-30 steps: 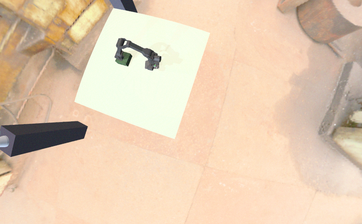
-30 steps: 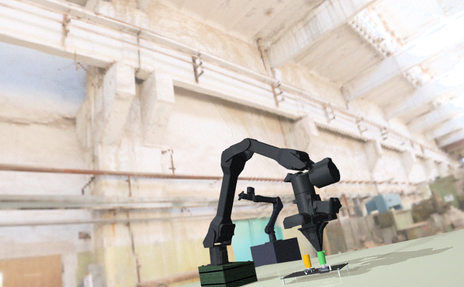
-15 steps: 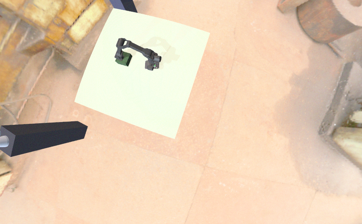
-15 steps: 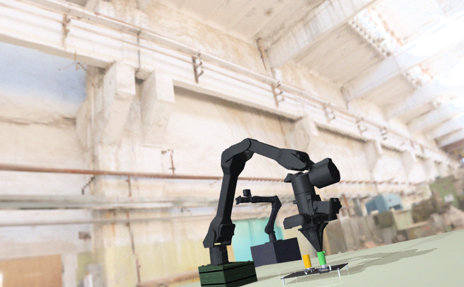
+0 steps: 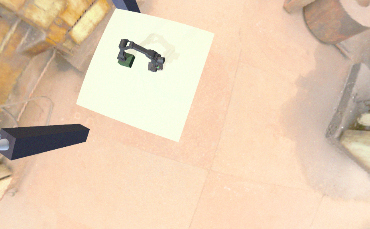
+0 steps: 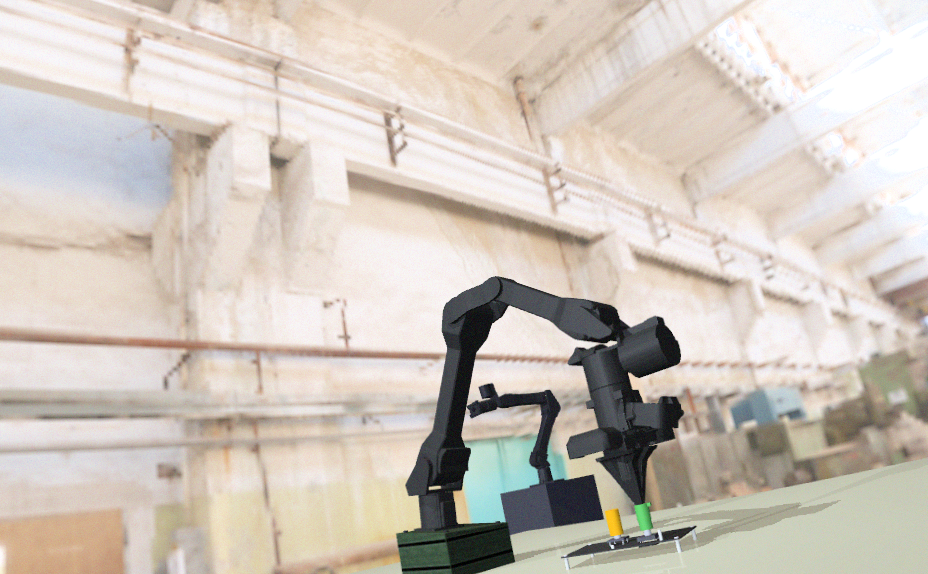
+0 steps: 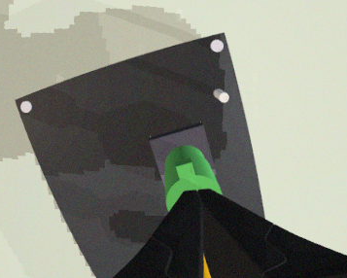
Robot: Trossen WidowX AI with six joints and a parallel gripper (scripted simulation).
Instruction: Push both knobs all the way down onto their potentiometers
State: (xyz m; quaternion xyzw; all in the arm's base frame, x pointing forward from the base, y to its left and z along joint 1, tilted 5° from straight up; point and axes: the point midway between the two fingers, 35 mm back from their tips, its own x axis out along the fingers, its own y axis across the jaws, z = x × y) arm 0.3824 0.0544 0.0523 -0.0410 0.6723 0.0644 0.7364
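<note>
The green knob is 1 cm below my gripper tip. Also, from my gripper tip: orange knob: 4 cm behind, 2 cm below, 1 cm to the right.
</note>
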